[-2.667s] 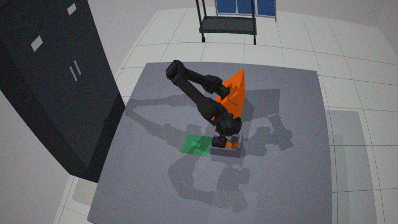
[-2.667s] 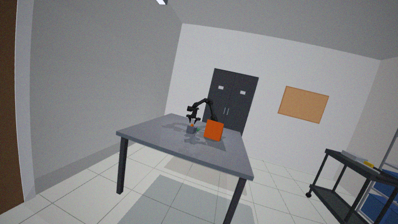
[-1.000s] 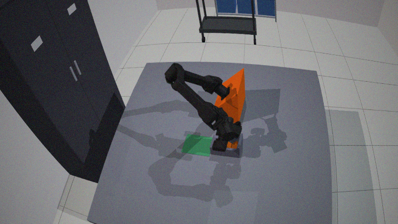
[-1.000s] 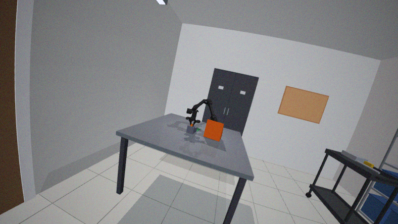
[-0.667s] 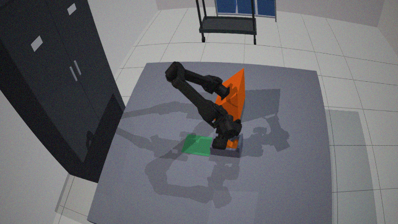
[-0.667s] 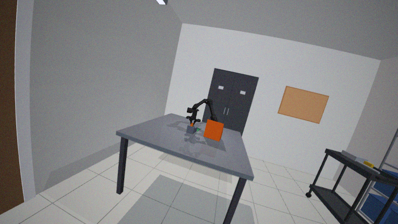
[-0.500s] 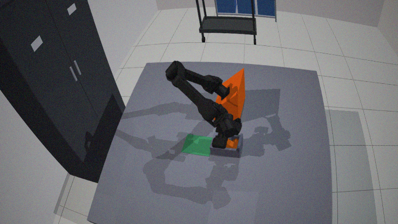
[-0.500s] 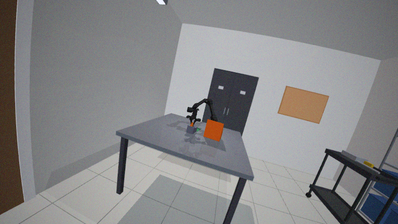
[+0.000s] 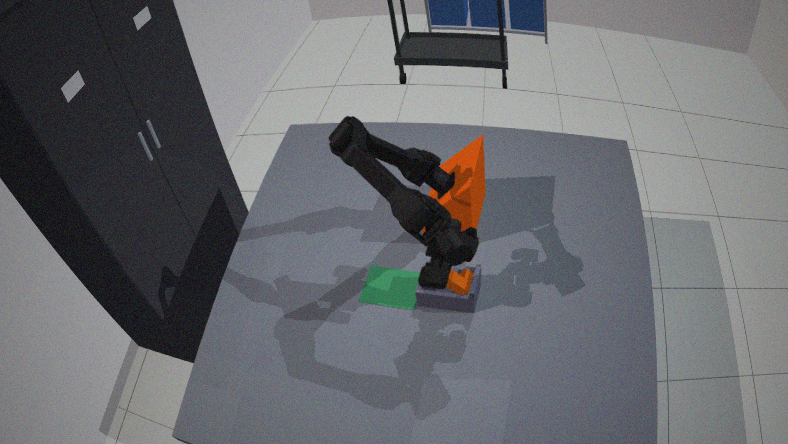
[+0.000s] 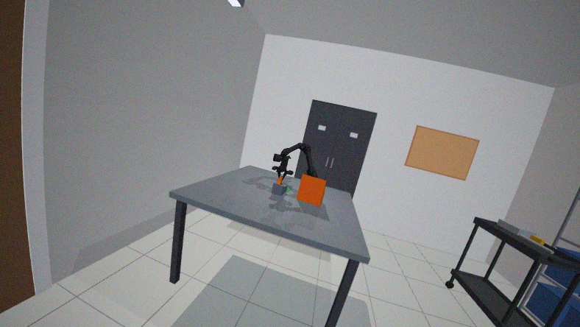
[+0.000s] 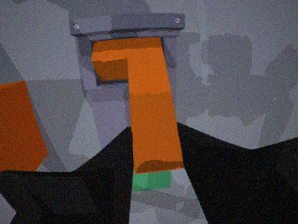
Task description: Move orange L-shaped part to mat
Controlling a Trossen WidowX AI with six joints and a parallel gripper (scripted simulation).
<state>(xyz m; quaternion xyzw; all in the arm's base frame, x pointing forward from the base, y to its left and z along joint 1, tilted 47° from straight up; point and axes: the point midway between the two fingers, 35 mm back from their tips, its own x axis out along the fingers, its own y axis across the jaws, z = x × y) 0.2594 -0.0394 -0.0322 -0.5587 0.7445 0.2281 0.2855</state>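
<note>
My gripper tip is 14 cm to the left of the green mat, 13 cm above it and 4 cm past it. Also, from my gripper tip: orange L-shaped part 3 cm to the left, 3 cm below, 1 cm behind.
</note>
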